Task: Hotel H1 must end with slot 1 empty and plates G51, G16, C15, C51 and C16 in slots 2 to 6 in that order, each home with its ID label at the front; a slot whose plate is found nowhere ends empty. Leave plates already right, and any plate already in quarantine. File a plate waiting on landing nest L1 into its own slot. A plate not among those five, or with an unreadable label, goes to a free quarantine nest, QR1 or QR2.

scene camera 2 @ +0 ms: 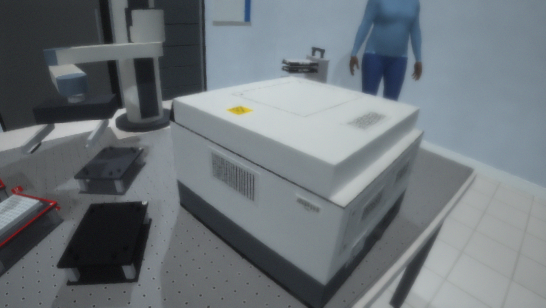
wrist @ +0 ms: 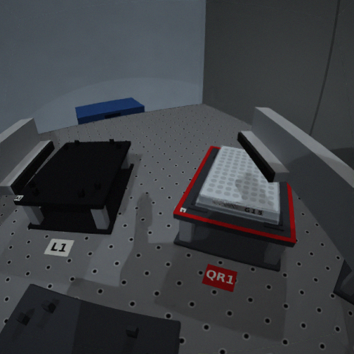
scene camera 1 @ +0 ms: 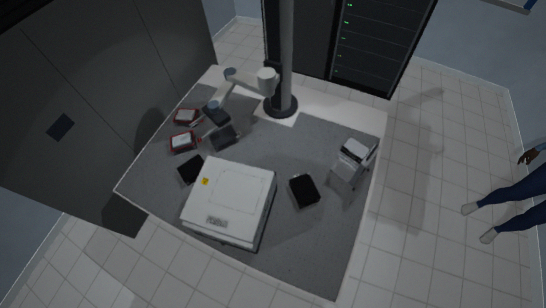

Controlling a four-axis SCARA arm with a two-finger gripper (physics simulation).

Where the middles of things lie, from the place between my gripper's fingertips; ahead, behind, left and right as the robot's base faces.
The black landing nest L1 (scene camera 2: 107,229) is 18 cm ahead of my hand, 4 cm to the left of it and 11 cm below it. The rest, counted from my hand: white instrument (scene camera 2: 311,243): 28 cm ahead, 41 cm to the left, 5 cm below.
